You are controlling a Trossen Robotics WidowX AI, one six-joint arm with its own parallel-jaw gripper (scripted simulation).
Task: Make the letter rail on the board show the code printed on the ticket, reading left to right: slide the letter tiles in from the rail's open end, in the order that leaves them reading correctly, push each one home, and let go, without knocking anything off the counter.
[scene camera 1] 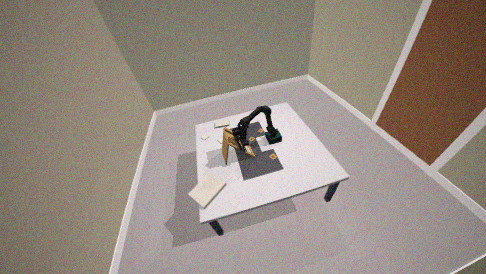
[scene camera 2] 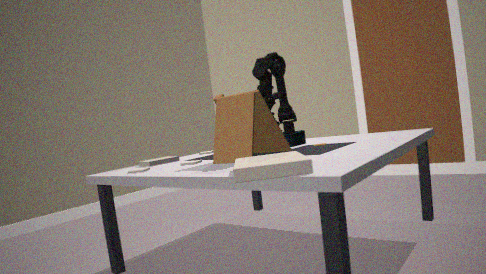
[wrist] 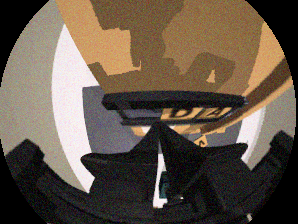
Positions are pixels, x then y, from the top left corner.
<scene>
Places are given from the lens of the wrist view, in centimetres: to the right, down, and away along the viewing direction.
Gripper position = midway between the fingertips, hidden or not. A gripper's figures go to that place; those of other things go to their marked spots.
gripper (wrist: 157,124): 1, 1, 9
orange wedge-shaped board (wrist: 144,63): 0, -4, 5
dark mat (wrist: 106,134): -16, 8, 28
The marked spots on the orange wedge-shaped board and the dark mat are 30 cm apart.
</scene>
